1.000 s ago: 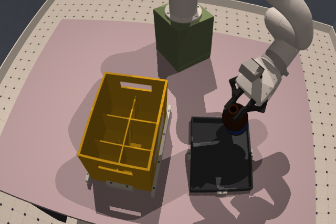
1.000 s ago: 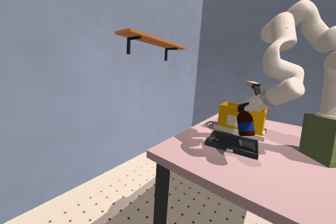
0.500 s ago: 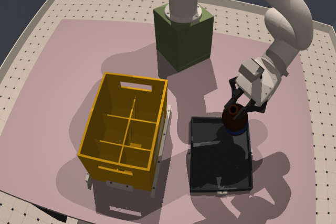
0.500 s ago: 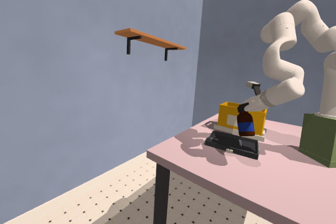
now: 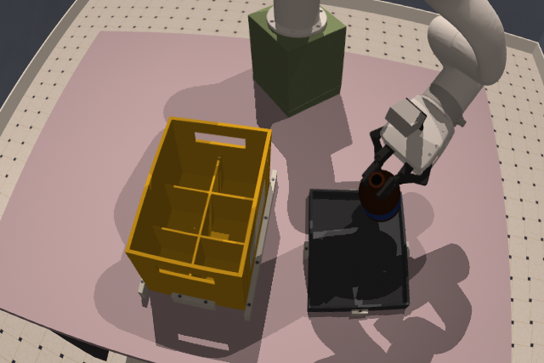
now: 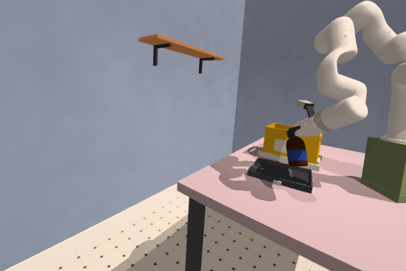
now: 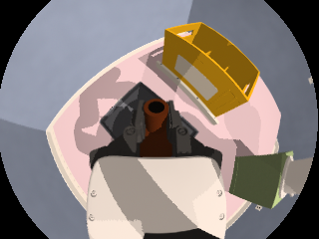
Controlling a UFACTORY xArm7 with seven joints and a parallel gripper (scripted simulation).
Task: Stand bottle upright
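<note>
Now: the brown bottle 50 mm below my hand, 20 mm behind it and 10 mm to the left of it. From my hand the other things lie so: dark tray: 190 mm below, 30 mm ahead, 10 mm to the left; yellow crate: 270 mm to the right, 120 mm below, 50 mm ahead.
</note>
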